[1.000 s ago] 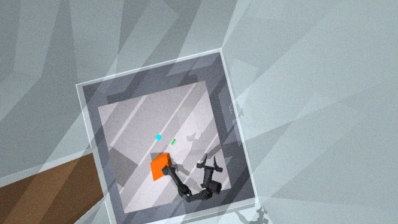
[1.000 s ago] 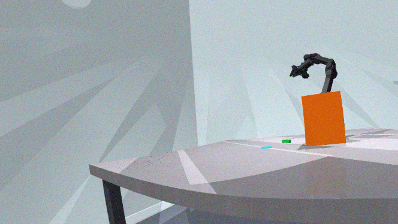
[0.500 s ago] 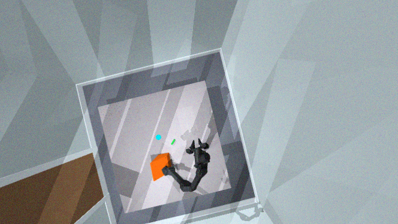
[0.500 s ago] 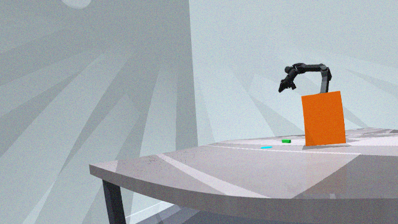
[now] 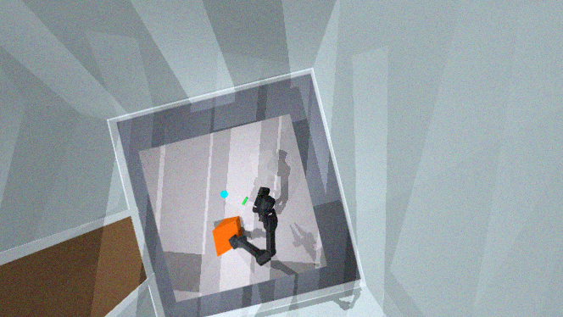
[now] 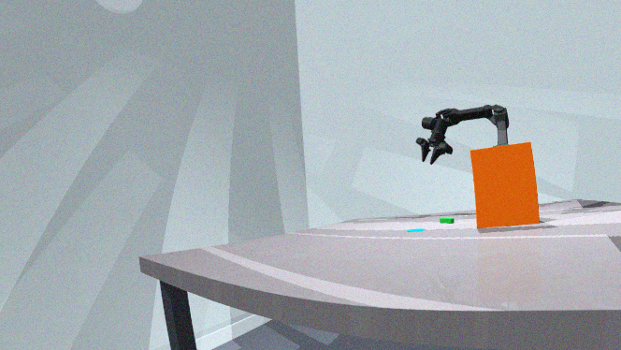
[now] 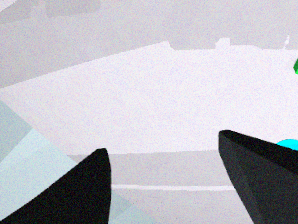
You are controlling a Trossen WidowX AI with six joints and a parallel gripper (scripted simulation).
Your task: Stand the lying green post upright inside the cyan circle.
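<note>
My gripper tip is now 60 mm past the green post, 180 mm to the right of it and 240 mm above it. Also, from my gripper tip: cyan circle: 50 mm ahead, 330 mm to the left, 240 mm below.
</note>
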